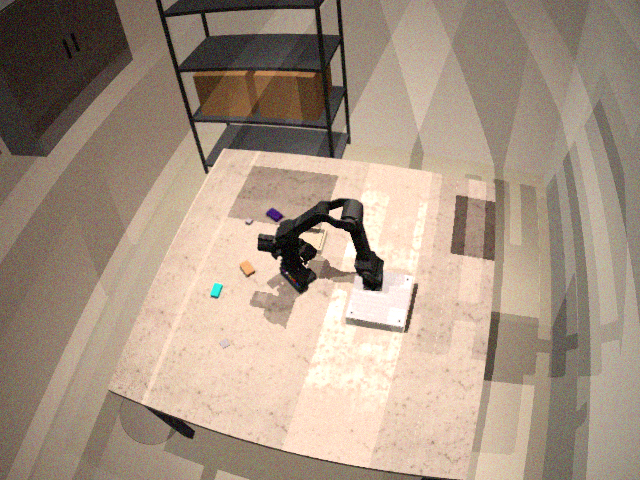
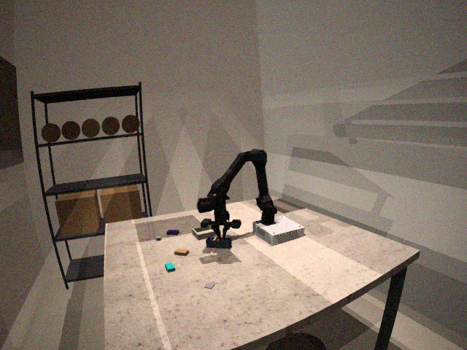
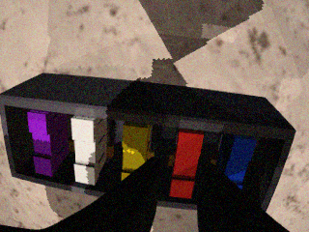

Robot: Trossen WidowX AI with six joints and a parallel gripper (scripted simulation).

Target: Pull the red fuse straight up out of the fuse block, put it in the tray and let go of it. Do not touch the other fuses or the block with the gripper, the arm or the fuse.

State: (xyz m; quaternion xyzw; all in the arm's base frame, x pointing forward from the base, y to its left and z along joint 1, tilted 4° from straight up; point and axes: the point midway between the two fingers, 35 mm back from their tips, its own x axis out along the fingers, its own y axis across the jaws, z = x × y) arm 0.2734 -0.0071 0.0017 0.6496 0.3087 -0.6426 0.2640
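My gripper tip is now 1 cm above the red fuse. Round my gripper tip: tray: 19 cm to the right, 3 cm below, 1 cm behind; then teal block: 29 cm ahead, 7 cm to the left, 3 cm below; then tan block: 20 cm ahead, 4 cm to the right, 3 cm below.
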